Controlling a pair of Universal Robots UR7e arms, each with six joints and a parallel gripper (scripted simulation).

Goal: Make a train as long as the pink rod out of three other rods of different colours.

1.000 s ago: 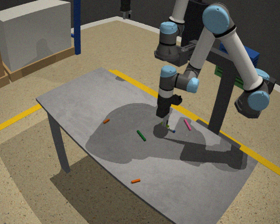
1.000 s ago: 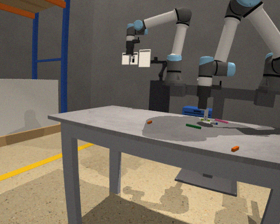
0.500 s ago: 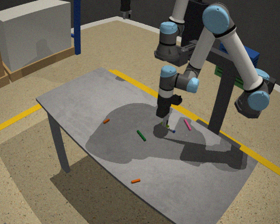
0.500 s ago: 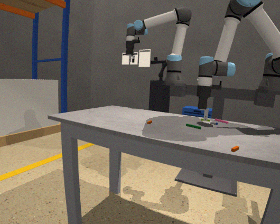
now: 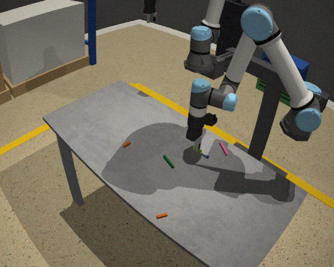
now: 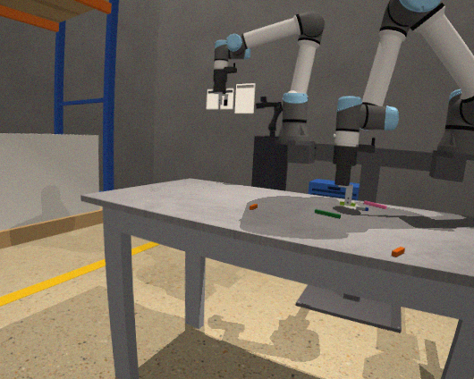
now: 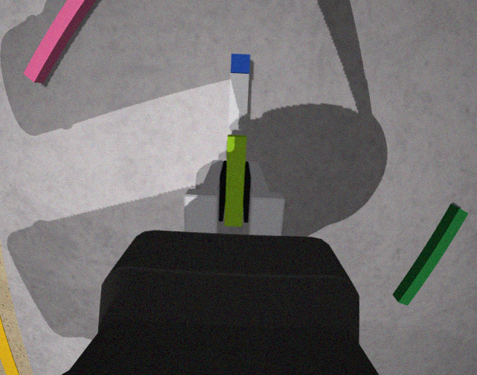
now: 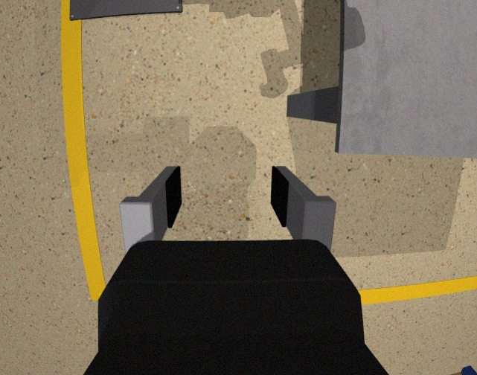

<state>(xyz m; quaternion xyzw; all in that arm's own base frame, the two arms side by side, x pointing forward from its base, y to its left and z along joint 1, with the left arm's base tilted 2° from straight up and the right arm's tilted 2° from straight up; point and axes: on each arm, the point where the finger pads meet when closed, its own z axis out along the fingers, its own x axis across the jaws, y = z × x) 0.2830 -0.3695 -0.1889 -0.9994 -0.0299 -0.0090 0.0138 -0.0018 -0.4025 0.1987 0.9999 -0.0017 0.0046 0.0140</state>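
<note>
My left hand is 40 mm to the right of the grey rod, 30 mm above it and 10 mm past it. Also, from my left hand: lime rod (20 mm below); pink rod (120 mm behind, 70 mm to the left, 30 mm below); blue rod (60 mm to the left, 30 mm below, 20 mm behind).
</note>
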